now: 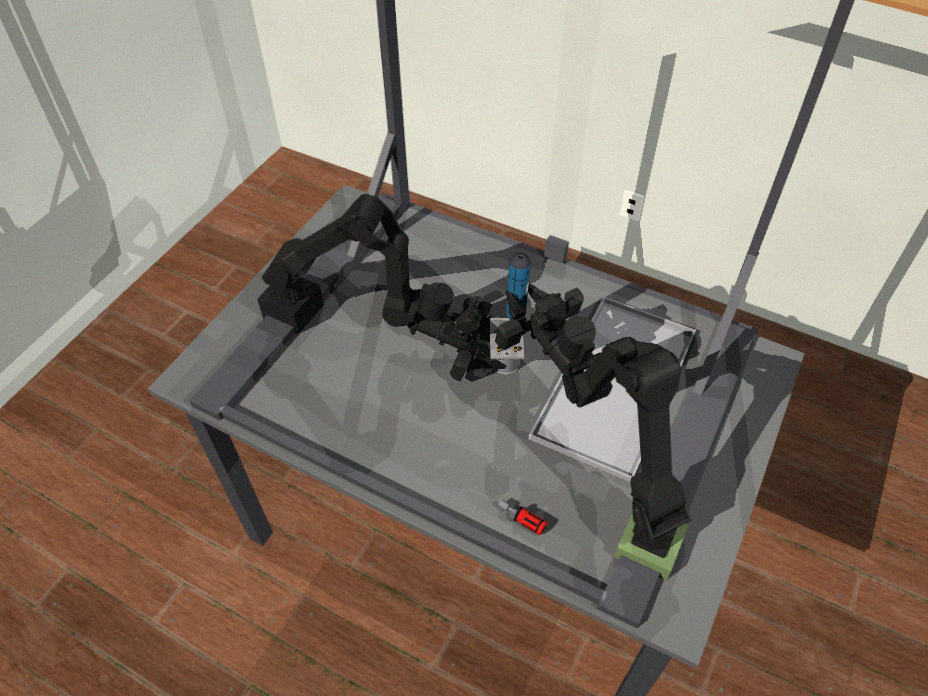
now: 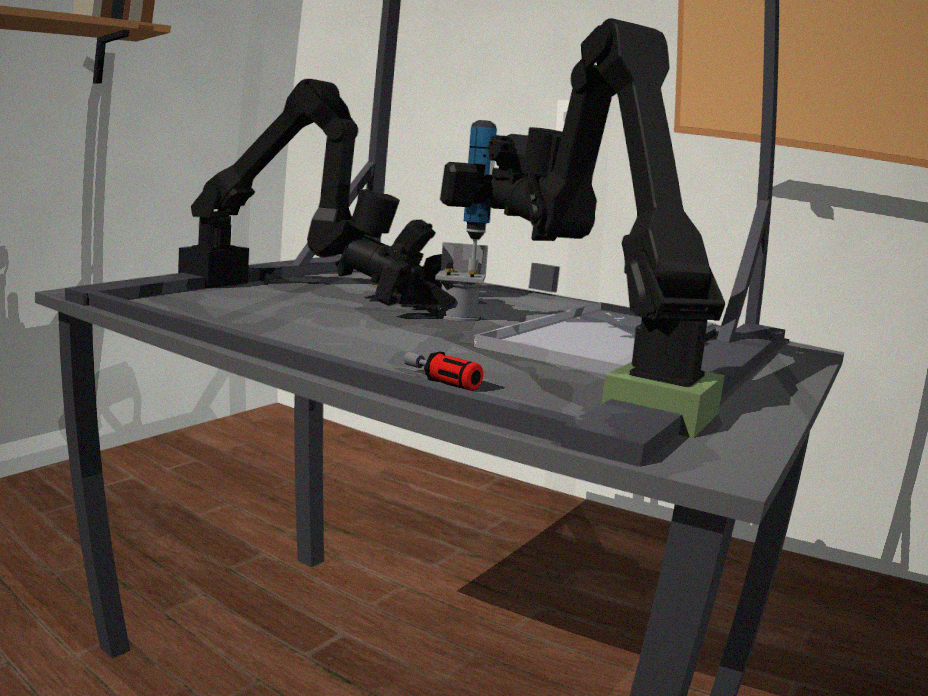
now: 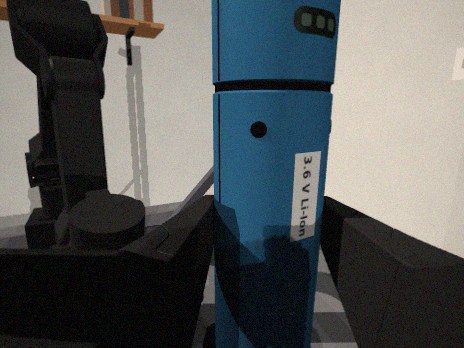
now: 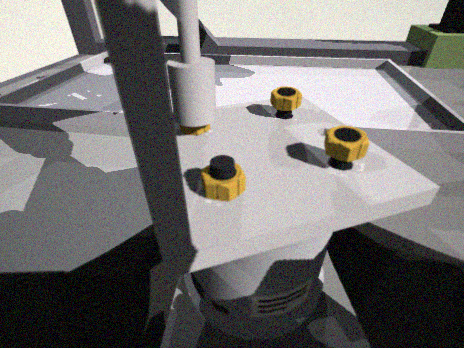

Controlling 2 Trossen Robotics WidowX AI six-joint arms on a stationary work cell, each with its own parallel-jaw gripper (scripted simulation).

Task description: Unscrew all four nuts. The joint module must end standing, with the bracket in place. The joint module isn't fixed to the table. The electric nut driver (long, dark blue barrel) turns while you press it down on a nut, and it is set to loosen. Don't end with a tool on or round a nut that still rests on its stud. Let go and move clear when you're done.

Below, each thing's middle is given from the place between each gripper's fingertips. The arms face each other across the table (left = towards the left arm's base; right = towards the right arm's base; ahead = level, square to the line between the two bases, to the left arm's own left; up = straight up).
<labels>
My right gripper is now 30 mm to the right of the joint module (image 4: 275, 291) and 10 mm past it. Round my right hand: shallow white tray (image 1: 605, 433) (250 mm to the left, 110 mm behind, 30 mm below); white L-shaped bracket (image 2: 456, 255) (40 mm above, 30 mm to the left, 10 mm behind); red-handled tool (image 2: 468, 375) (270 mm to the left, 270 mm ahead, 20 mm below).
The white L-shaped bracket is 140 mm below my left hand (image 2: 477, 176), 30 mm to the right of it and 10 mm ahead of it. Round my left hand: shallow white tray: 210 mm below, 190 mm to the left, 90 mm behind; joint module: 180 mm below, 30 mm to the right, 20 mm ahead; red-handled tool: 290 mm ahead, 220 mm to the left, 200 mm below.
</labels>
